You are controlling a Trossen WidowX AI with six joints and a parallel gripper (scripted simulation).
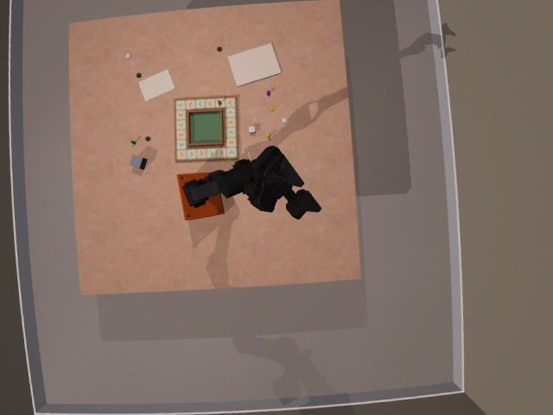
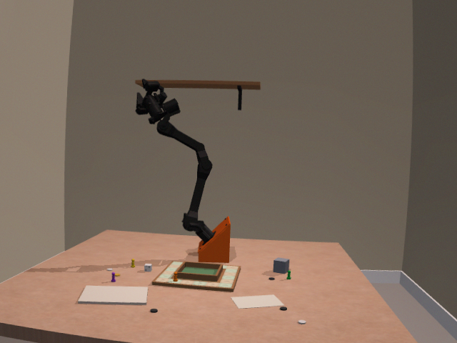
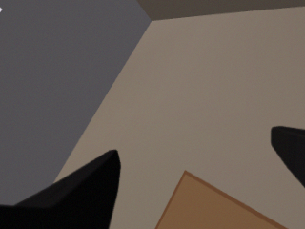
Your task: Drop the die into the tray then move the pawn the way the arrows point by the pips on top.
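Right now the grey die is 75 cm below my gripper tip, 32 cm ahead of it and 18 cm to the left of it. From my gripper tip the other things lie so: green dice tray (76 cm below, 39 cm to the left, 33 cm ahead); then purple pawn (75 cm below, 49 cm ahead, 11 cm to the left); then yellow pawn (75 cm below, 30 cm ahead, 11 cm to the left).
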